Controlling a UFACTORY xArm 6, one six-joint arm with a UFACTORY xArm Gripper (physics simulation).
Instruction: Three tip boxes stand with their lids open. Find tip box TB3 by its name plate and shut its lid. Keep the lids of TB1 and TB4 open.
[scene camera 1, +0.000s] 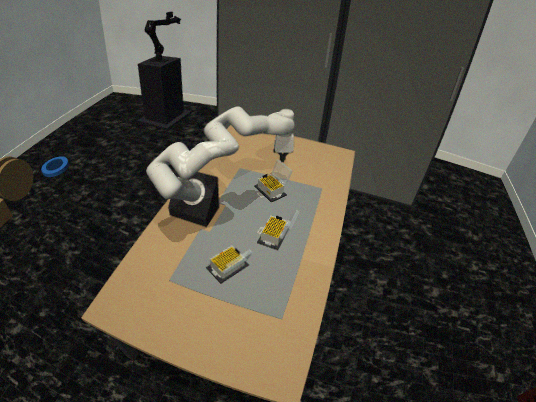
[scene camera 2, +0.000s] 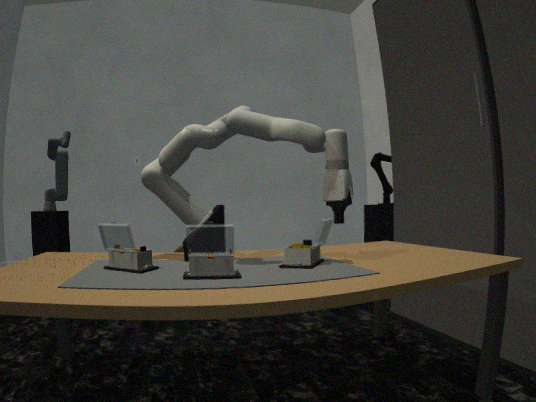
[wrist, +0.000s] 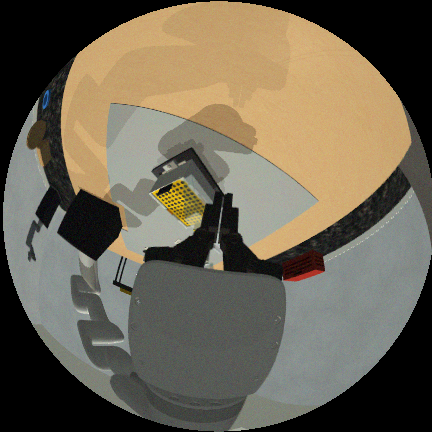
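Seen in the pictures: gripper, fingertip midpoint: (scene camera 1: 282, 161) (scene camera 2: 339, 223) (wrist: 222, 201); arm's base, link origin: (scene camera 1: 193, 192) (scene camera 2: 202, 223) (wrist: 87, 236).
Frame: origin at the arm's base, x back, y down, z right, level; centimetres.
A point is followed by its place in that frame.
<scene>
The far tip box (scene camera 1: 270, 187) @[x -28.7, y 7.1, z -28.6 cm] (scene camera 2: 301, 256) (wrist: 182, 200) @[x -26.5, y 7.1, z -33.5 cm] holds yellow tips. Its clear lid (scene camera 1: 282, 172) @[x -31.2, y 2.9, z -38.5 cm] (scene camera 2: 324, 231) @[x -33.2, y 2.0, z -38.0 cm] stands open and leans outward. The middle box (scene camera 1: 272, 233) (scene camera 2: 211, 265) @[x -45.8, y 9.2, z -3.7 cm] has its lid (scene camera 1: 294, 220) @[x -50.3, y -1.3, z -3.5 cm] (scene camera 2: 210, 235) @[x -49.7, y 0.9, z -3.9 cm] upright. The near box (scene camera 1: 227, 265) @[x -35.9, y -1.6, z 31.1 cm] (scene camera 2: 130, 260) @[x -36.2, y 9.3, z 21.4 cm] also has an open lid (scene camera 1: 246, 256) @[x -40.1, y -0.5, z 23.1 cm] (scene camera 2: 116, 236) @[x -38.5, y 1.9, z 25.0 cm]. I cannot read any name plates. My gripper (scene camera 1: 283, 159) @[x -28.4, y 0.1, z -44.5 cm] (scene camera 2: 339, 221) @[x -28.4, y 0.1, z -44.5 cm] (wrist: 222, 201) @[x -28.4, y 0.1, z -44.5 cm] is shut and empty, pointing down behind the far lid, near its top-edge height; a gap shows in scene camera 2.
The boxes stand on a grey mat (scene camera 1: 305, 197) @[x -46.5, y 12.8, z -36.5 cm] (scene camera 2: 165, 281) @[x -49.9, y 12.8, z 8.7 cm] (wrist: 275, 205) @[x -45.6, y 12.8, z -39.5 cm] on the wooden table (scene camera 1: 150, 305) @[x -12.3, y 13.1, z 55.5 cm] (scene camera 2: 425, 267) @[x -52.7, y 13.1, z -64.3 cm]. My arm's black base (scene camera 1: 194, 207) @[x -3.2, y 4.9, z 4.6 cm] stands at the table's left side. A dark cabinet (scene camera 1: 280, 60) rises beyond the far end.
</scene>
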